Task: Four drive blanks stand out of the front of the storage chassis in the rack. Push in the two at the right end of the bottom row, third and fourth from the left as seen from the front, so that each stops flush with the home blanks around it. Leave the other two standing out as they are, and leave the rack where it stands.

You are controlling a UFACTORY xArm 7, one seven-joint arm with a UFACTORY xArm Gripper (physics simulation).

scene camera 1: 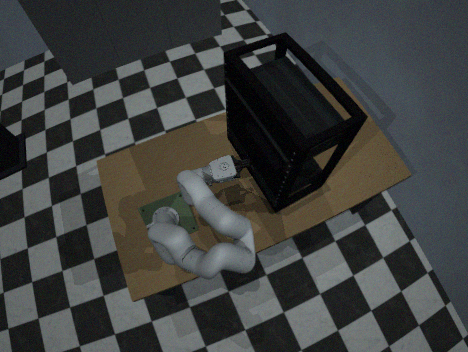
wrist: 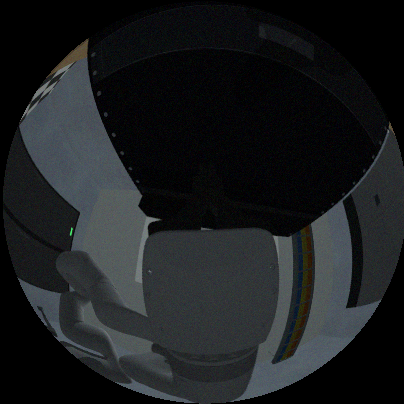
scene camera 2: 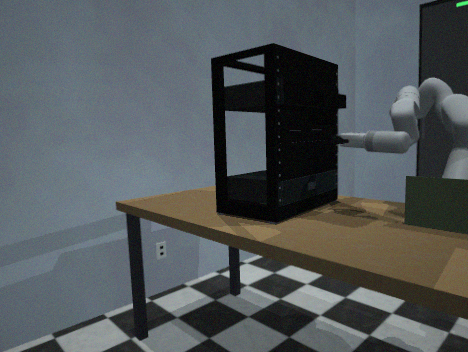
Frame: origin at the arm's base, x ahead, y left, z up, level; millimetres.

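Seen in the pictures: gripper, fingertip midpoint: point(scene camera 1: 250, 161) point(wrist: 206, 172) point(scene camera 2: 330, 139); arm's base at its link origin: point(scene camera 1: 165, 218) point(scene camera 2: 452, 198).
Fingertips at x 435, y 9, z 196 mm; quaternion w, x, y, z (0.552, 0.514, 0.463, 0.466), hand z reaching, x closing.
Offsets run from my fingertips to a thing's top centre. "spot": to the spot under its first point. Level surfaces: height alone.
The black rack point(scene camera 1: 325, 76) point(scene camera 2: 271, 150) stands upright on the table. Its front faces the arm and is very dark. Faint light dashes show midway up the front in the scene camera 2 view, but I cannot make out the storage chassis's separate drive blanks or how far each stands out. My gripper point(scene camera 1: 246, 163) point(scene camera 2: 341, 140) point(wrist: 206, 172) is shut and empty, level, with its fingertips close against the rack's front at about mid-height. The dark fingers blend into the front, so I cannot tell whether they touch a blank.
A dark box {spot: dz +158, dx +6, dy -113 mm} point(scene camera 2: 342, 101) juts out of the rack's front above the gripper. A dark grey unit point(scene camera 2: 295, 191) point(wrist: 210, 30) with a pale panel {spot: dz -181, dx +45, dy +73 mm} point(scene camera 2: 311, 185) point(wrist: 287, 41) sits low in the rack. The arm's green base plate point(scene camera 1: 186, 212) point(scene camera 2: 435, 202) is on the wooden table {dz -287 mm} point(scene camera 1: 165, 140) point(scene camera 2: 345, 250).
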